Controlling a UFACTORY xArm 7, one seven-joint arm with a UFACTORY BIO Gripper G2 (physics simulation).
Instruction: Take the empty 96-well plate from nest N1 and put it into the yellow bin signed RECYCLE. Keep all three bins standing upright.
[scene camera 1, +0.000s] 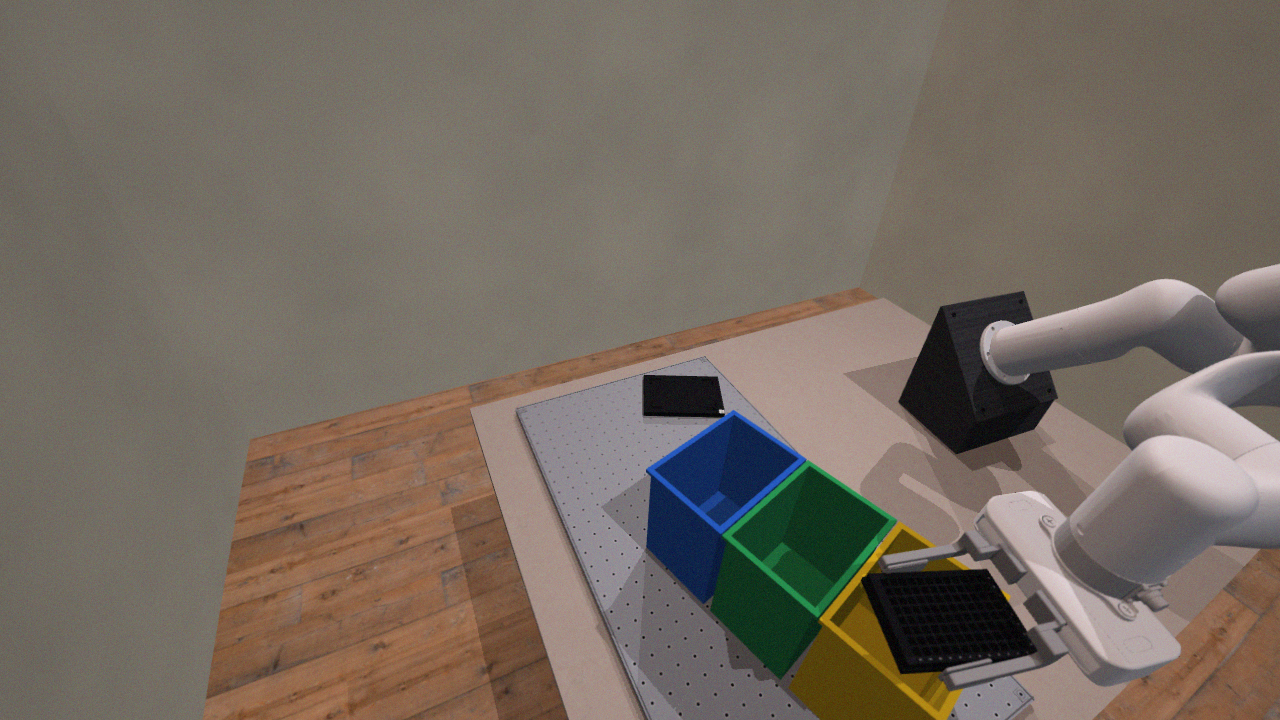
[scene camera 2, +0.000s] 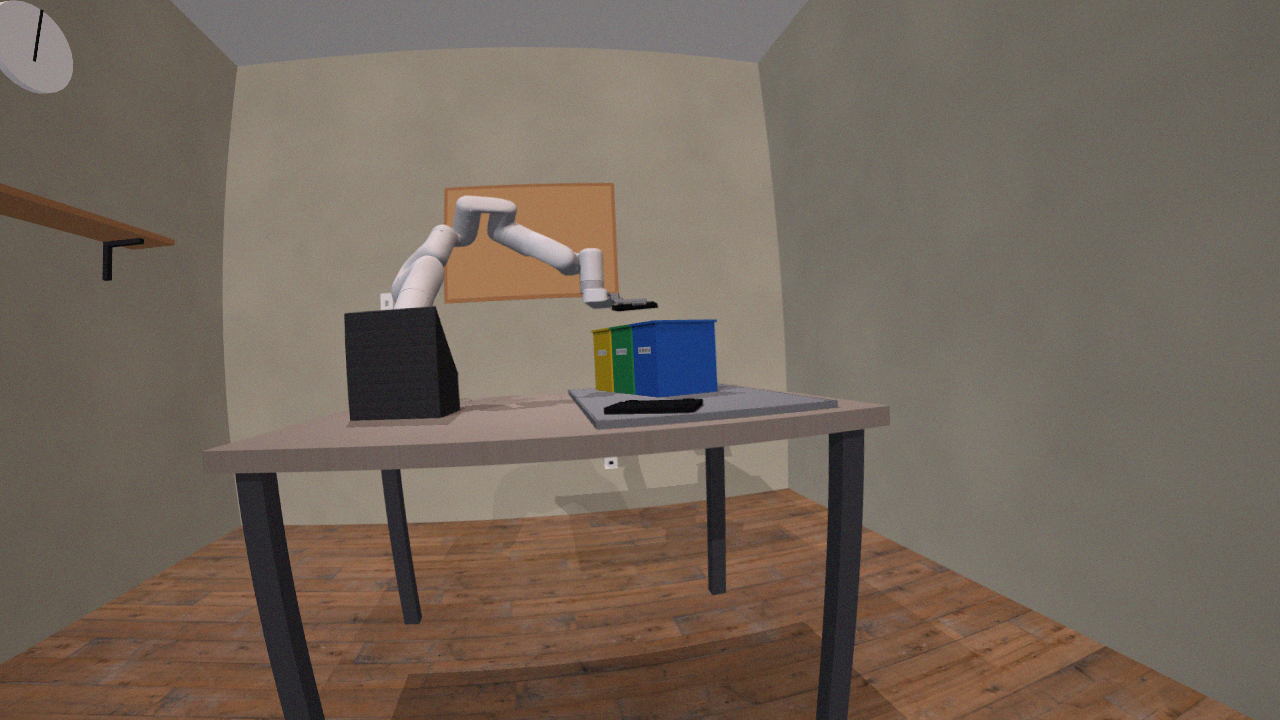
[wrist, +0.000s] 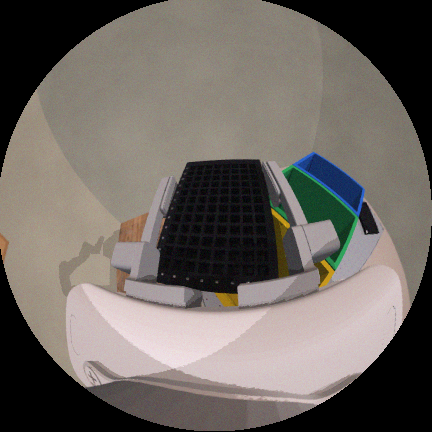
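You'd see the gripper here (scene camera 1: 911, 619). There's a yellow bin (scene camera 2: 602, 337), and the wrist view has the yellow bin (wrist: 281, 225) too. There's also a blue bin (scene camera 1: 700, 490), which is the same blue bin (scene camera 2: 671, 357) and blue bin (wrist: 343, 186). And there's a green bin (scene camera 1: 785, 562), with the green bin (scene camera 2: 621, 336) and the green bin (wrist: 318, 203) showing as well.
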